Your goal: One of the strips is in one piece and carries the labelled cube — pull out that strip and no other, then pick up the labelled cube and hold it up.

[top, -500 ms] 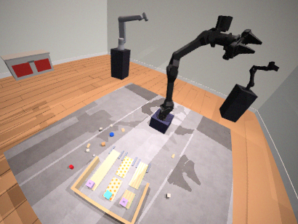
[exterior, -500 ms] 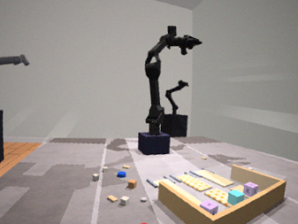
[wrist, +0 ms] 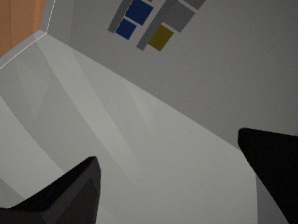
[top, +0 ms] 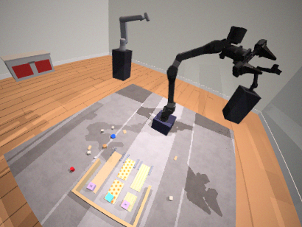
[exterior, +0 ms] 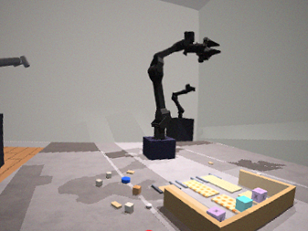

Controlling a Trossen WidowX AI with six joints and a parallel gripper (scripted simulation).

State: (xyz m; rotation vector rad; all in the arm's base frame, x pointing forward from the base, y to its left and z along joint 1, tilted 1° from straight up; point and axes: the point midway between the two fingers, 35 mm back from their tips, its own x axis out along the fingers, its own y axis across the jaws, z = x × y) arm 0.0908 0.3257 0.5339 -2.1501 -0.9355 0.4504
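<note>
Now: gripper tip 640 mm above the blue disc, 620 mm to the left of it and 150 mm short of it. The rest, counted from my gripper tip: red cylinder (690 mm to the right, 630 mm below, 450 mm ahead).
</note>
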